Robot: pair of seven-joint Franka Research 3 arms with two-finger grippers.
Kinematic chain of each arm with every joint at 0, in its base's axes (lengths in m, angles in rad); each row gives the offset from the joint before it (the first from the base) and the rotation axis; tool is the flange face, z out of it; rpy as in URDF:
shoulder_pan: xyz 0 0 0.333 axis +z
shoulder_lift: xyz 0 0 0 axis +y
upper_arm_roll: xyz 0 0 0.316 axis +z
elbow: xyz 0.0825 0 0 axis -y
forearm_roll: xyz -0.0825 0 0.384 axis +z
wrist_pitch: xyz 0 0 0 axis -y
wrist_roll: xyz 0.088 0 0 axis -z
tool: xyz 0 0 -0.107 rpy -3.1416 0 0
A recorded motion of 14 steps. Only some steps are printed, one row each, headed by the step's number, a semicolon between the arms.
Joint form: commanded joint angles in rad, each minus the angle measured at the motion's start. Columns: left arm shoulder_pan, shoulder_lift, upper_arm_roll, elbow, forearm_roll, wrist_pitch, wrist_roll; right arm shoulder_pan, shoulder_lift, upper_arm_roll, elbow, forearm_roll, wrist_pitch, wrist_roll.
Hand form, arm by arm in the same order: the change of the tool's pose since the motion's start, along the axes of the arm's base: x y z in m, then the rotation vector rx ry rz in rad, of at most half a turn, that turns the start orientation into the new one. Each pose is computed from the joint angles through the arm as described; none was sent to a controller.
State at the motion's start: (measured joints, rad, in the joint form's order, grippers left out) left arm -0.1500 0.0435 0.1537 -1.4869 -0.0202 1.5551 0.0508; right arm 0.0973 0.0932 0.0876 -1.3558 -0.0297 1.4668 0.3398
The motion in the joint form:
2: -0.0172 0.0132 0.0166 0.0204 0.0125 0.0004 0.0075; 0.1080 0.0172 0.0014 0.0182 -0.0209 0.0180 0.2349
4: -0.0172 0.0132 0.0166 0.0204 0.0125 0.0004 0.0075; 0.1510 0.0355 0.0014 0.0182 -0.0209 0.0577 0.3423
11: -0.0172 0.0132 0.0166 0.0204 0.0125 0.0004 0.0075; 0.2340 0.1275 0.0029 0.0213 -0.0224 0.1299 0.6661
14: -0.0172 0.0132 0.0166 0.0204 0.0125 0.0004 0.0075; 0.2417 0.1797 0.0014 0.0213 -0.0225 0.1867 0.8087
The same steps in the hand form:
2: 0.0041 0.0000 0.0023 0.0157 -0.0079 -0.0077; -0.0065 0.0602 0.0002 -0.0060 -0.0284 -0.1275
4: 0.0041 0.0000 0.0023 0.0157 -0.0079 -0.0077; -0.0043 0.0869 -0.0067 0.0087 -0.0497 -0.1904
11: 0.0041 0.0000 0.0023 0.0157 -0.0079 -0.0077; 0.0109 0.1454 -0.0543 0.0211 -0.0361 -0.4271
14: 0.0041 0.0000 0.0023 0.0157 -0.0079 -0.0077; 0.0275 0.1562 -0.0821 0.0327 -0.0387 -0.5617

